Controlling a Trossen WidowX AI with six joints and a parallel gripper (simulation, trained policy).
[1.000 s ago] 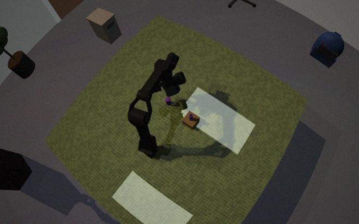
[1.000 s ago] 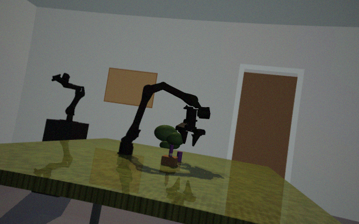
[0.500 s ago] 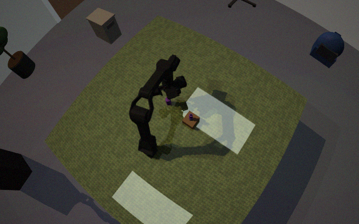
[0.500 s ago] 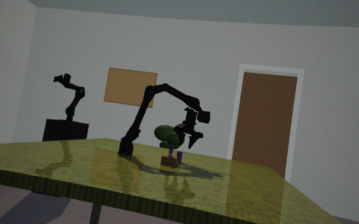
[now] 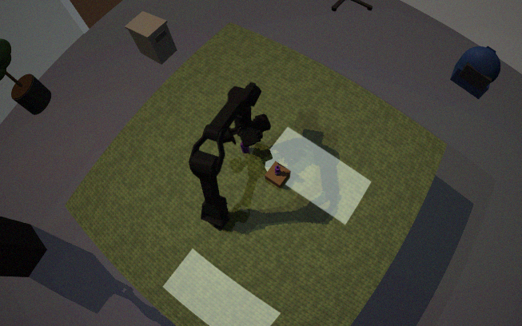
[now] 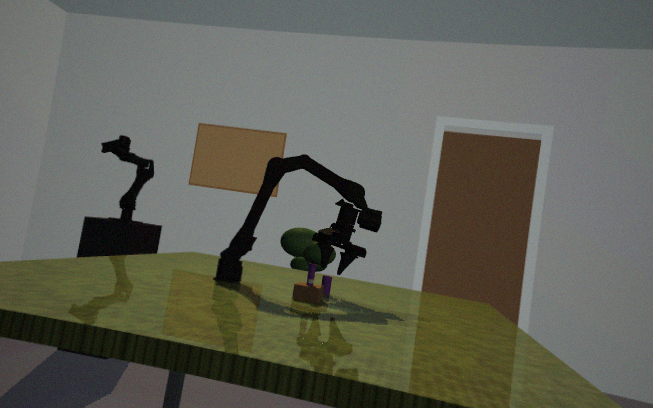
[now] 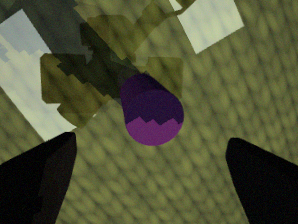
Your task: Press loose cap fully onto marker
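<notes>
Right now the purple cap is 1 cm behind my gripper tip and 4 cm below it. From my gripper tip the other things lie so: thin band 2 cm behind, 17 cm to the right, 2 cm below; then brown holder block 2 cm behind, 17 cm to the right, 5 cm below.
</notes>
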